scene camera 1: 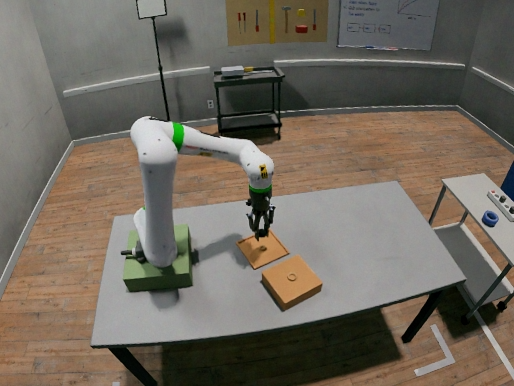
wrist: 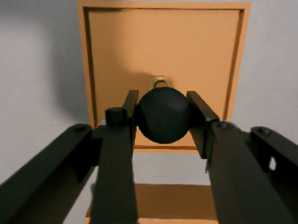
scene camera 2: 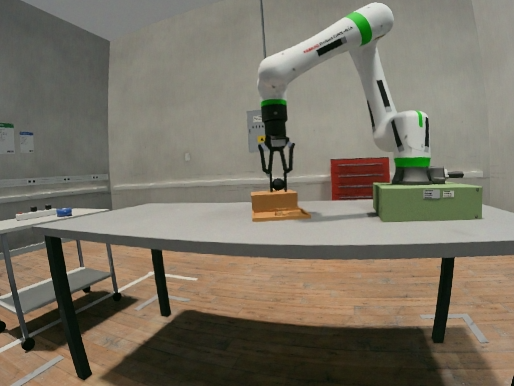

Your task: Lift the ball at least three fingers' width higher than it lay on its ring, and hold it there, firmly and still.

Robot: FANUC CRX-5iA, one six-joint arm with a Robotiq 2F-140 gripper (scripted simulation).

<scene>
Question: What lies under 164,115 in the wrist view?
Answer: A black ball.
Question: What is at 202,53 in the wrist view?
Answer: A tray.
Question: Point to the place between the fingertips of the gripper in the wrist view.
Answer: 162,104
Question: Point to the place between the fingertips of the gripper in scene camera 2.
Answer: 278,192
</scene>
